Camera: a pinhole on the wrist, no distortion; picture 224 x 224 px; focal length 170.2 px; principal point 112.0 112.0 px. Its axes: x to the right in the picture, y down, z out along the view. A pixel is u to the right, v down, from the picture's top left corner.
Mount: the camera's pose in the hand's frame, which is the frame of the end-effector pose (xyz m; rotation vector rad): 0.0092 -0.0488 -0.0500 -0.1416 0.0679 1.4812
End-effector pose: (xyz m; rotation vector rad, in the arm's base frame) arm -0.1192 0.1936 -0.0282 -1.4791 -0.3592 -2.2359
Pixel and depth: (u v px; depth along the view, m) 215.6 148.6 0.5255
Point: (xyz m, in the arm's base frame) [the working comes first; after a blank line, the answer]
In the camera's frame: 0.3199 0.1130 0.5255

0.4228 0.0961 0.0429
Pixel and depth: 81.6 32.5 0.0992
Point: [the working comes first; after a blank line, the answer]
In the camera's frame: -0.0177 -0.0463 0.0992

-0.1208 0.2559 0.0396
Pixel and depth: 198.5 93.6 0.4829
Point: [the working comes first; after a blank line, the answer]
In the camera's frame: 0.2454 -0.0522 0.4829

0.3048 0.1332 0.1820
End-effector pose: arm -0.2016 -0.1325 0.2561 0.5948 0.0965 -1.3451
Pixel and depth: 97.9 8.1 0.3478
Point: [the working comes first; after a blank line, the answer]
In the camera's frame: -0.0288 -0.2123 0.3478

-0.2790 -0.4582 0.4213
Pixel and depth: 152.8 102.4 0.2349
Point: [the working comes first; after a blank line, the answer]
In the camera's frame: 0.0563 -0.0132 0.2349

-0.2091 -0.2244 0.4114
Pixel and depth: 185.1 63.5 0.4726
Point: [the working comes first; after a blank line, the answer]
In the camera's frame: 0.2030 -0.1347 0.4726

-0.0825 -0.4187 0.6089
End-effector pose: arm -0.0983 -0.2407 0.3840 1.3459 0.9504 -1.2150
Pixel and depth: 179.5 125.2 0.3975
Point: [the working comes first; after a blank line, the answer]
In the camera's frame: 0.1576 0.0308 0.3975

0.0065 -0.5788 0.4549
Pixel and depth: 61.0 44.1 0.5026
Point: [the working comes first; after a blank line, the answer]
In the camera's frame: -0.1506 -0.2005 0.5026

-0.2848 -0.7055 0.2126
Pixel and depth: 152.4 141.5 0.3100
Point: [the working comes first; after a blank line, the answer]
In the camera's frame: 0.0736 0.0537 0.3100

-0.0766 -0.4876 0.4600
